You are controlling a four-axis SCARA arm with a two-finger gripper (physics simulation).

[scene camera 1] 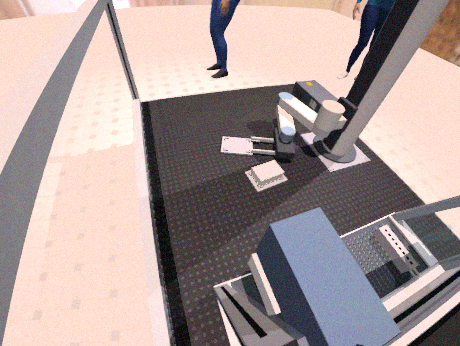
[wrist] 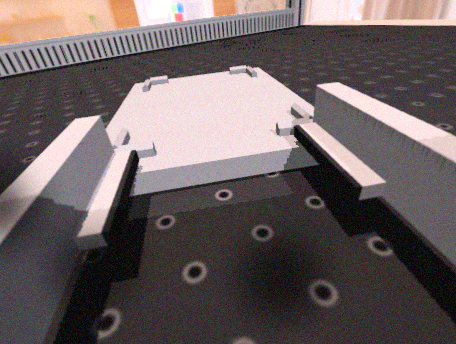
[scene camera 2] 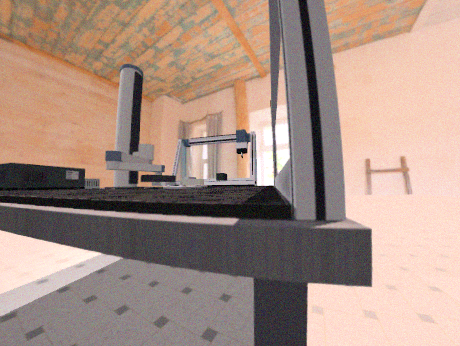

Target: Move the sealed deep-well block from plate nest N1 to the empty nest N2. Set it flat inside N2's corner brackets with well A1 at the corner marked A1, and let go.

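Places are measured from the arm's base along level axes (x left, y up, z ahead), in metres.
Pixels of known places: gripper, fingertip midpoint: (scene camera 1: 251,144) (wrist: 215,123) (scene camera 2: 173,183); arm's base, link origin: (scene camera 1: 333,148).
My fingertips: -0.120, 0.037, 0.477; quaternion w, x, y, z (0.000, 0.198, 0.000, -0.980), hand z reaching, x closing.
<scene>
Ahead of a thing's pixels: the offset from my fingertips to its middle, as dx, dy, dz. "spot": to the spot under its first point.
The white deep-well block @(+0.202, +0.008, +0.010) (scene camera 1: 268,171) rests on its nest plate N1 @(spot: +0.256, -0.009, +0.066) (scene camera 1: 260,187), beside the gripper. The empty nest N2 @(-0.029, -0.015, +0.068) (scene camera 1: 237,145) (wrist: 215,110) is a flat white plate with small raised corner brackets, ahead of the gripper. My gripper (scene camera 1: 252,145) (wrist: 215,123) is shut with nothing between its fingers; a gap stays between the two long fingers. Their tips reach the near edge of N2, one at each side, close to the near brackets. Whether they touch the plate I cannot tell. No A1 mark is readable, and the block does not show in the wrist view.
The arm's tall column (scene camera 1: 372,90) (scene camera 2: 128,115) stands behind the gripper. A dark box @(spot: -0.244, +0.090, -0.550) (scene camera 1: 315,94) is near the column. A large blue housing @(spot: +0.654, +0.464, +0.261) (scene camera 1: 325,265) over a framed deck is in the foreground. A slotted rail @(spot: -0.129, -0.009, +0.527) (wrist: 150,42) lies beyond N2.
</scene>
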